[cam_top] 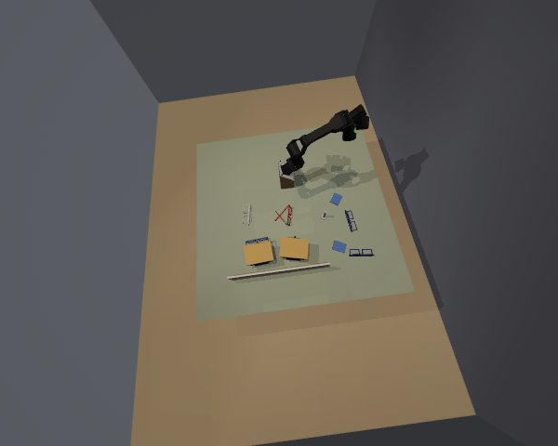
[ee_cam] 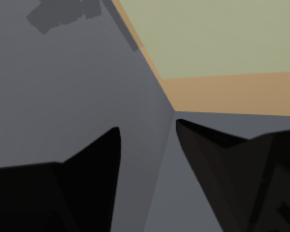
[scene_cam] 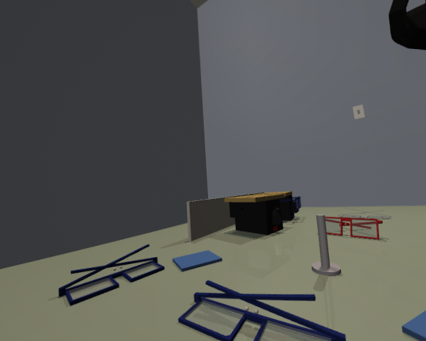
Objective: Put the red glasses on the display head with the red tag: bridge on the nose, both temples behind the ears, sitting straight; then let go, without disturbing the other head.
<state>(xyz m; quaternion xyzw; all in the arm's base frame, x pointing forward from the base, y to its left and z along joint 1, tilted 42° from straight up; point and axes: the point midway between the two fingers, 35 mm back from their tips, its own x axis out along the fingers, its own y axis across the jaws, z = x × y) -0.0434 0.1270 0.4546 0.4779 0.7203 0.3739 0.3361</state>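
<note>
My gripper tip is now 360 mm short of the round base, 360 mm above it and 240 mm to the left of it. Also, from my gripper tip: long low board 640 mm ahead, 620 mm to the right, 330 mm below; display head 710 mm to the right, 480 mm ahead, 330 mm below.
</note>
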